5 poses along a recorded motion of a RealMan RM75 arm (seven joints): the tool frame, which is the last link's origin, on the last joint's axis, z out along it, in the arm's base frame.
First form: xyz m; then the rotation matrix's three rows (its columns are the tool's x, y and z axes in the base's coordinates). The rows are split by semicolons.
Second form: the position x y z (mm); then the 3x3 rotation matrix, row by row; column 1 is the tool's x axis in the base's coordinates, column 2 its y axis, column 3 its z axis. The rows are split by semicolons. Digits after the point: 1 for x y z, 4 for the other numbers.
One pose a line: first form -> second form
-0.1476 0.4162 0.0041; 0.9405 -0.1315 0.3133; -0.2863 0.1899 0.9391; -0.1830 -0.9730 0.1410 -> -147.6 416.2 4.1; 0.9405 -0.1315 0.3133; -0.2863 0.1899 0.9391; -0.1830 -0.9730 0.1410
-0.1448 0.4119 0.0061; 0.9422 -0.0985 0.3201; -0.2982 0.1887 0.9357; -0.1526 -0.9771 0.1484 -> -144.8 411.9 6.1; 0.9422 -0.0985 0.3201; -0.2982 0.1887 0.9357; -0.1526 -0.9771 0.1484
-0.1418 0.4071 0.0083; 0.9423 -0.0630 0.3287; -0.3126 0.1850 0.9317; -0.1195 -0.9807 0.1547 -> -141.8 407.1 8.3; 0.9423 -0.0630 0.3287; -0.3126 0.1850 0.9317; -0.1195 -0.9807 0.1547
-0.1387 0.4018 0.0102; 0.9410 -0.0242 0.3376; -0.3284 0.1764 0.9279; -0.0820 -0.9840 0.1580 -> -138.7 401.8 10.2; 0.9410 -0.0242 0.3376; -0.3284 0.1764 0.9279; -0.0820 -0.9840 0.1580
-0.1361 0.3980 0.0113; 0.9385 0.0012 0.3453; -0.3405 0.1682 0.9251; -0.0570 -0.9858 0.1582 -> -136.1 398.0 11.3; 0.9385 0.0012 0.3453; -0.3405 0.1682 0.9251; -0.0570 -0.9858 0.1582
